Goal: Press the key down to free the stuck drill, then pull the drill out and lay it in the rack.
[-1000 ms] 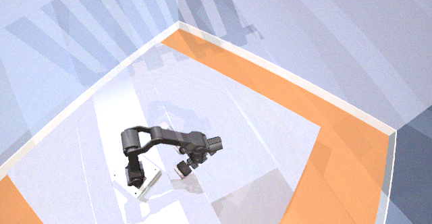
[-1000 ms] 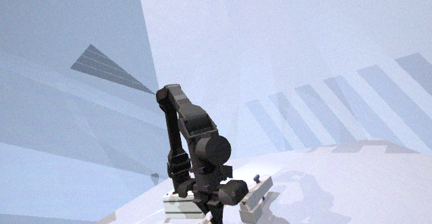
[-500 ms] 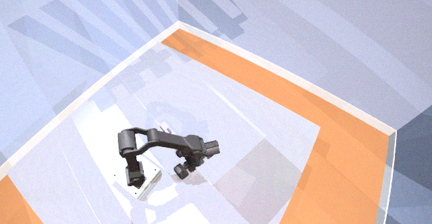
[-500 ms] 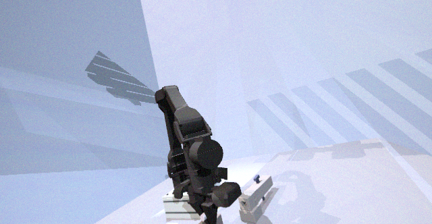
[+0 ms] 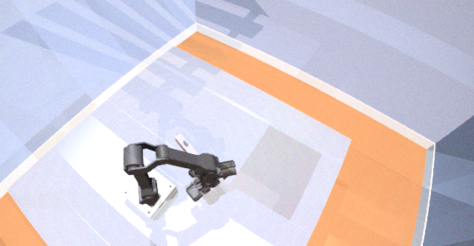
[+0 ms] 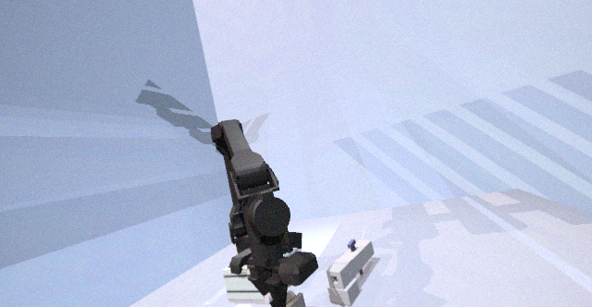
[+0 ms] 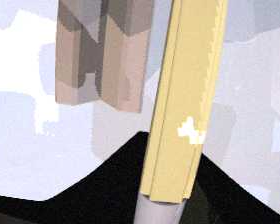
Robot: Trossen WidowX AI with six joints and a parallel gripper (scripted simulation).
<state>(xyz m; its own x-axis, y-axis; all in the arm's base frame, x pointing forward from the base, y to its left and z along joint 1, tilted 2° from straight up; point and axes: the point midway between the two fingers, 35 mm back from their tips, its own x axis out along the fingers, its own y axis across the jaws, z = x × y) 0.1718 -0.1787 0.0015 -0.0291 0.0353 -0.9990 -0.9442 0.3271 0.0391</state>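
Right now the rack is 50 mm to the left of my gripper tip, 30 mm below it and 10 mm behind it. The rest, counted from my gripper tip: blue key (200 mm to the left, 120 mm ahead); pale drill cylinder (40 mm to the left, 30 mm above, 10 mm ahead); block (180 mm to the left, 110 mm ahead, 20 mm below).
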